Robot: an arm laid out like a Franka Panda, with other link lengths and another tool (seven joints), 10 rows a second.
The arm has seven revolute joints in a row. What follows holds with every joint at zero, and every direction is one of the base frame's.
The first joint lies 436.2 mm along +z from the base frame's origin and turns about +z.
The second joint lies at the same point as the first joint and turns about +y.
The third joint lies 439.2 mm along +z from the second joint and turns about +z.
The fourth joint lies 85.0 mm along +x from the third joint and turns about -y.
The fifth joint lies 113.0 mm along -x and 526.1 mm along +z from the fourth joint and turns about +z.
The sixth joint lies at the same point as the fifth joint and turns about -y.
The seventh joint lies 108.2 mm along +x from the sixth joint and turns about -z.
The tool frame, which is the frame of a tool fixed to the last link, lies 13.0 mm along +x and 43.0 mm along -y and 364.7 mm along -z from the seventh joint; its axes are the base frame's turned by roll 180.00, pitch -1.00 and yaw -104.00 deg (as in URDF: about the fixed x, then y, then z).
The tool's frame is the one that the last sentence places.
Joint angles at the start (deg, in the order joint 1, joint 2, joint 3, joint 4, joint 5, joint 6, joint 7): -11.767, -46.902, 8.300, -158.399, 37.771, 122.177, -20.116
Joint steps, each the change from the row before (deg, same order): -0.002, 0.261, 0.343, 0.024, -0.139, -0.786, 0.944; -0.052, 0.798, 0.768, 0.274, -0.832, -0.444, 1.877; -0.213, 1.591, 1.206, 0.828, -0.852, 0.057, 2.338; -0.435, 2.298, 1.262, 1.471, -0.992, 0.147, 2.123; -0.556, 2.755, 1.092, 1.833, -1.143, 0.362, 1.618; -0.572, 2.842, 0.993, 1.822, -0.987, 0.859, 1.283; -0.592, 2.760, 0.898, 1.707, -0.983, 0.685, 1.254; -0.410, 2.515, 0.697, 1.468, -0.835, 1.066, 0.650; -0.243, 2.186, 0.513, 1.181, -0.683, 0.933, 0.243; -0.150, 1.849, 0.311, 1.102, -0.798, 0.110, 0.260; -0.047, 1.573, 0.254, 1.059, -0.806, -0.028, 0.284; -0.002, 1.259, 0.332, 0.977, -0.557, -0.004, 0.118
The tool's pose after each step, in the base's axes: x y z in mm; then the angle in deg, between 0 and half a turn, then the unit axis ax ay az. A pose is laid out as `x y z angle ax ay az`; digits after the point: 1 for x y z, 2 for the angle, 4 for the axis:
482.6 64.9 383.3 153.50 -0.5899 0.8033 0.0819
478.6 66.8 376.0 155.25 -0.5832 0.8078 0.0860
479.7 68.5 369.6 157.15 -0.5739 0.8142 0.0874
485.7 69.2 365.5 159.03 -0.5659 0.8198 0.0875
495.9 67.9 362.7 160.70 -0.5606 0.8236 0.0860
509.7 65.8 360.1 161.88 -0.5559 0.8271 0.0826
522.0 63.9 356.0 163.06 -0.5511 0.8305 0.0811
535.7 61.9 352.2 163.75 -0.5499 0.8316 0.0776
547.2 60.9 347.6 164.28 -0.5511 0.8310 0.0754
553.9 60.8 343.0 165.14 -0.5533 0.8294 0.0769
559.8 61.5 339.9 165.92 -0.5561 0.8274 0.0780
565.8 64.0 338.6 166.40 -0.5601 0.8247 0.0784

